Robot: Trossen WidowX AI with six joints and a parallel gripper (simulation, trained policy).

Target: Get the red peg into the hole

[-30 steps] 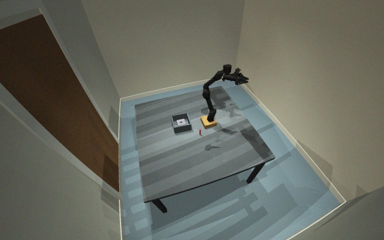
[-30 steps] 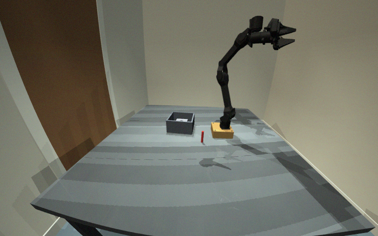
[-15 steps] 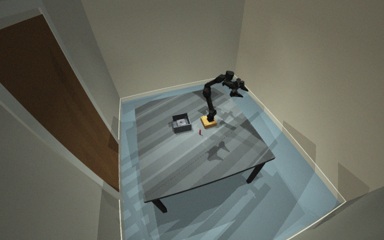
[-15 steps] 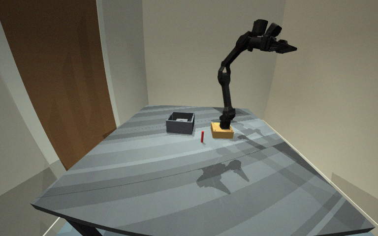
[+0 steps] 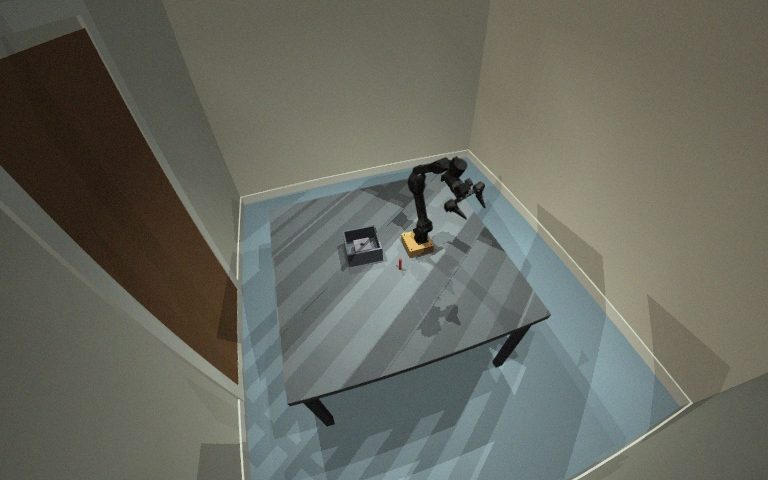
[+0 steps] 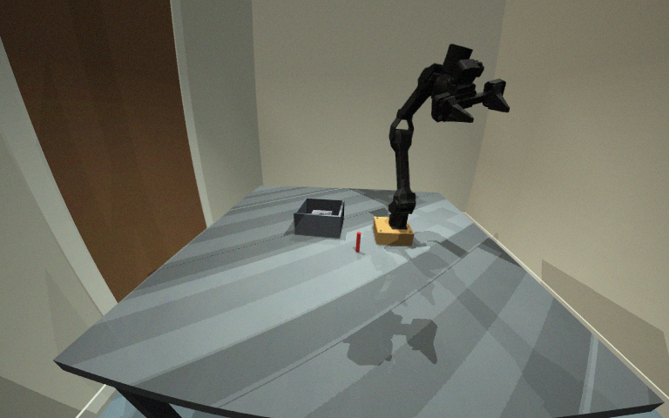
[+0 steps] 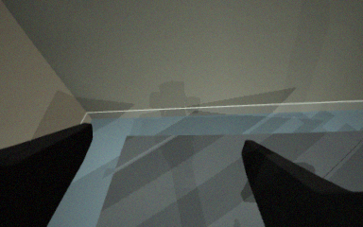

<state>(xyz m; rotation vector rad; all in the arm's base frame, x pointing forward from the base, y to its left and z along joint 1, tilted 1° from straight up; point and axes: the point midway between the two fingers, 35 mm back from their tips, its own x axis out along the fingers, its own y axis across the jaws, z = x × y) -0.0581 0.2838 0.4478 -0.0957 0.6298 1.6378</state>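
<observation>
Now: gripper tip 24 cm short of the red peg, 21 cm to the left of it and 45 cm above it. Round my gripper tip: dark grey box 39 cm ahead, 41 cm to the right, 46 cm below; then plate 39 cm ahead, 41 cm to the right, 44 cm below.
</observation>
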